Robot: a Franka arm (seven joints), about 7 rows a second.
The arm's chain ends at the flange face. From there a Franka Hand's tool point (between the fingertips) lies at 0.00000 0.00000 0.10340 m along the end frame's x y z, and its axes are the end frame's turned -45 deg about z.
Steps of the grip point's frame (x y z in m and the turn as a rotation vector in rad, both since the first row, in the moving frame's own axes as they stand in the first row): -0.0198, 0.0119, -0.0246, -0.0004, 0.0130, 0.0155; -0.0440, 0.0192, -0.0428, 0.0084, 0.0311, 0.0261; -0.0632, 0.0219, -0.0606, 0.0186, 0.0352, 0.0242; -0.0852, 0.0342, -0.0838, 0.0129, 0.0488, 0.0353
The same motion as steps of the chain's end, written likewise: -0.0066, 0.0233, -0.0246, 0.0089, 0.0095, 0.0155; -0.0192, 0.0476, -0.0427, 0.0279, 0.0161, 0.0261; -0.0305, 0.0641, -0.0605, 0.0380, 0.0117, 0.0242; -0.0388, 0.0889, -0.0837, 0.0436, 0.0254, 0.0353
